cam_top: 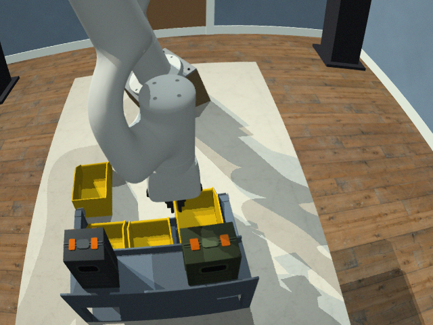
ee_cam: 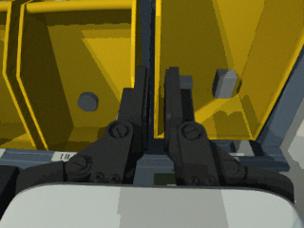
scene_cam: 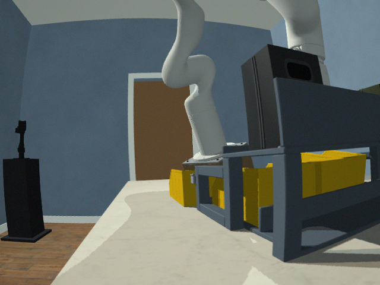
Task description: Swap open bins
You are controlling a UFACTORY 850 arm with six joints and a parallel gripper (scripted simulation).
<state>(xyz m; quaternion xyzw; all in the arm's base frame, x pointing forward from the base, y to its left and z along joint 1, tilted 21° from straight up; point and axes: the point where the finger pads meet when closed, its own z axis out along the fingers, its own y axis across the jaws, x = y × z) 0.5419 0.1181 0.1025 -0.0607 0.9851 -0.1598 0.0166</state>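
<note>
Now: the shelf lip 13 cm below my hand, 7 cm to the right of it and 4 cm behind it. Round my hand: dark grey case (17 cm to the right, 16 cm ahead, 2 cm above); green case (14 cm ahead, 6 cm to the left, 1 cm above).
</note>
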